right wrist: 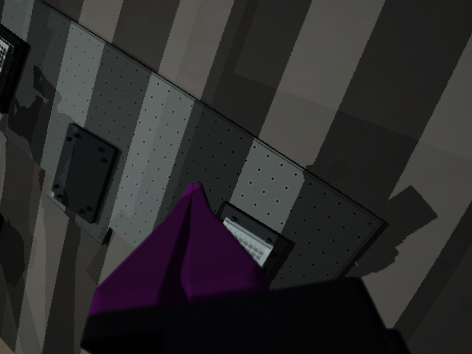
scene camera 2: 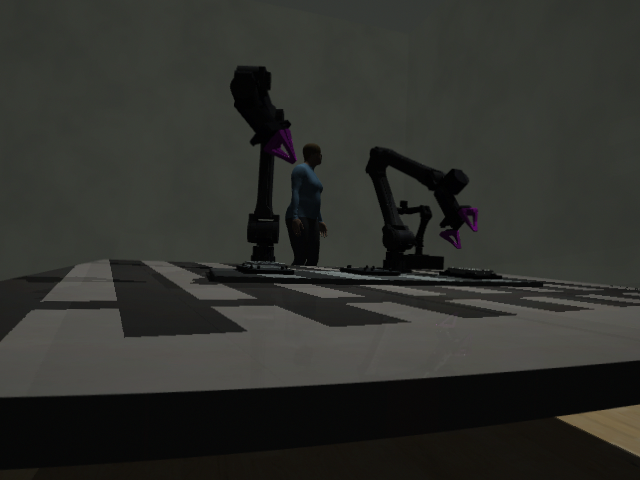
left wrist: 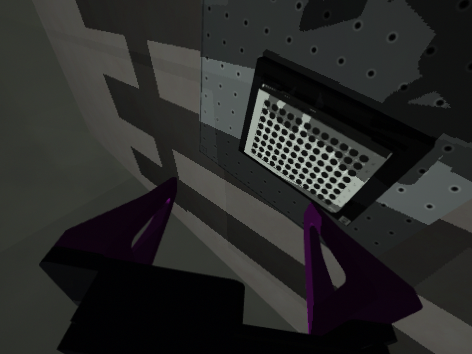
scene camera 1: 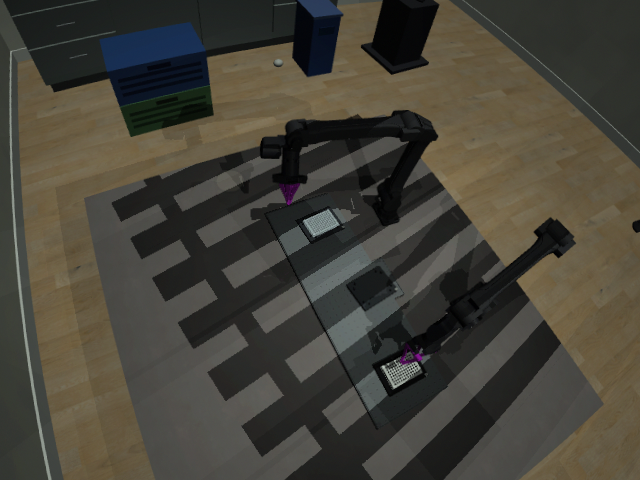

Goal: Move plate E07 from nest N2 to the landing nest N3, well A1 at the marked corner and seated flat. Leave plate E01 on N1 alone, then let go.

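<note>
A white well plate (scene camera 1: pixel 401 375) (left wrist: pixel 305 155) sits in a black nest (left wrist: pixel 415 150) at the near end of the perforated board in scene camera 1. A second white plate (scene camera 1: pixel 321 223) (right wrist: pixel 247 242) sits in the nest at the far end. The middle nest (scene camera 1: pixel 374 285) (right wrist: pixel 82 172) is empty. I cannot read which plate is E07 or E01, nor the nest labels. My left gripper (scene camera 1: pixel 410 360) (scene camera 2: pixel 467 238) (left wrist: pixel 242 196) is open and empty above the near-end plate, apart from it. My right gripper (scene camera 1: pixel 288 203) (scene camera 2: pixel 294 161) (right wrist: pixel 197 191) is shut and empty, raised near the far-end plate.
The perforated board (scene camera 1: pixel 336 315) (left wrist: pixel 230 100) (right wrist: pixel 165 100) carries all three nests. Patchy shadows cross the board and table. A person (scene camera 2: pixel 306 191) stands behind the table between the arms. Blue and green cabinets (scene camera 1: pixel 157 64) stand on the floor beyond.
</note>
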